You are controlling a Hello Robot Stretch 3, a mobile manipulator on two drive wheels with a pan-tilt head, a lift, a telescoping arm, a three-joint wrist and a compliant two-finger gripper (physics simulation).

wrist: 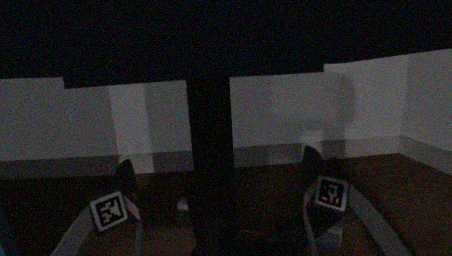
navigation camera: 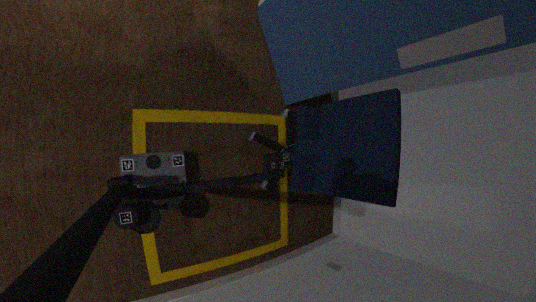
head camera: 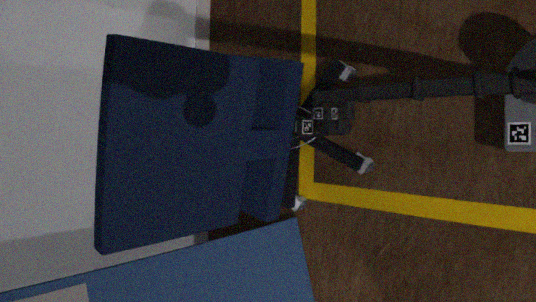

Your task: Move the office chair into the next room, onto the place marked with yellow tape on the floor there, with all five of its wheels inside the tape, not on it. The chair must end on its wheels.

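Frame: origin at the robot's base, x up, y ahead, z left, level; millimetres.
Seen in the pictures: robot's base, origin of the base link: (navigation camera: 153, 161).
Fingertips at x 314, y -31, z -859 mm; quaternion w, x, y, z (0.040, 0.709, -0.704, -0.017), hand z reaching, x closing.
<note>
Pixels of each thing's middle, then the offset from my fingertips to it. "*": a spot on its surface instead.
- yellow tape, surface spot: (head camera: 425, 202) * dx -314, dy +268, dz +418 mm
- third wheel, body centre: (head camera: 297, 202) (navigation camera: 285, 113) dx -271, dy +314, dz -110 mm
The dark blue office chair (head camera: 170, 150) (navigation camera: 365, 130) stands upright at the edge of the yellow tape (head camera: 425, 202) (navigation camera: 210, 117). Two wheels (head camera: 365, 164) (head camera: 345, 71) are inside the tape; a third wheel (head camera: 298, 202) (navigation camera: 286, 112) is at the tape's corner, at its outer edge. The other wheels are hidden in the head view. My gripper (head camera: 301, 127) (navigation camera: 288, 155) (wrist: 219, 171) is open at the chair's near edge, below the seat. In the wrist view its fingers stand wide, one on each side of the black column (wrist: 212, 120); whether they touch it I cannot tell.
My base (head camera: 517, 132) (navigation camera: 152, 170) stands over the tape's far side from the chair, with my arm (head camera: 390, 90) (navigation camera: 225, 183) across the marked place. A blue panel (head camera: 200, 265) (navigation camera: 400, 45) is close beside the chair. Pale walls (head camera: 50, 150) (navigation camera: 465, 150) (wrist: 285, 105) are behind the chair.
</note>
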